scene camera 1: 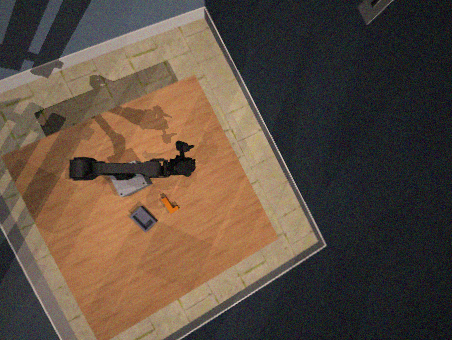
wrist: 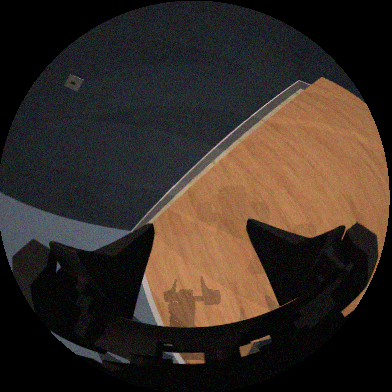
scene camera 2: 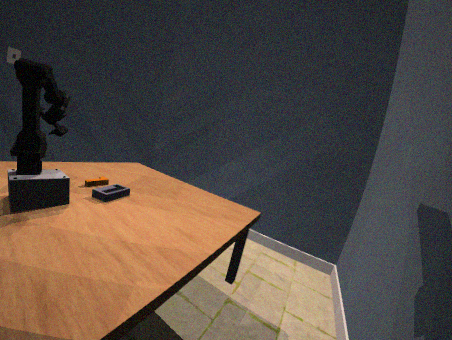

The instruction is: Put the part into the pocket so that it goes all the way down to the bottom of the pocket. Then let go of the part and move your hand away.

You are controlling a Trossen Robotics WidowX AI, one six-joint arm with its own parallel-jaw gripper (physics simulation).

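Pixels of known places: gripper, between the fingertips: (scene camera 1: 194, 152) (wrist: 201, 226) (scene camera 2: 42, 128); arm's base, origin of its link: (scene camera 2: 28, 172).
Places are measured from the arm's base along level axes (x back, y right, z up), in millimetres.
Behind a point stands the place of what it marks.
The orange part (scene camera 1: 170, 204) {x -276, y -122, z -78 mm} (scene camera 2: 96, 182) {x -268, y -90, z -85 mm}, a bar with a bent end, lies on the table in both scene views. The grey-blue block with the pocket (scene camera 1: 139, 222) {x -297, y 96, z -82 mm} (scene camera 2: 110, 197) {x -260, y 122, z -88 mm} lies close beside it, apart from it. Its recess faces up and looks empty. My gripper (scene camera 1: 187, 146) (scene camera 2: 59, 131) (wrist: 201, 226) {x -69, y -399, z 139 mm} is open, with its fingers wide apart and nothing between them. It hangs high above the table, away from the part and the block. In the wrist view the block does not show.
The arm's grey base box (scene camera 1: 131, 187) {x -85, y 19, z 0 mm} (scene camera 2: 39, 194) {x -24, y 99, z -52 mm} stands on the wooden table (scene camera 1: 200, 270) {x -759, y -112, z -105 mm} (scene camera 2: 165, 225) {x -346, y 416, z -104 mm} (wrist: 320, 165) {x -324, y -427, z -105 mm}, near the part and the block. The table's edge shows against the dark wall (scene camera 2: 225, 90) (wrist: 150, 115) beyond. Shadows of the arm fall on the table.
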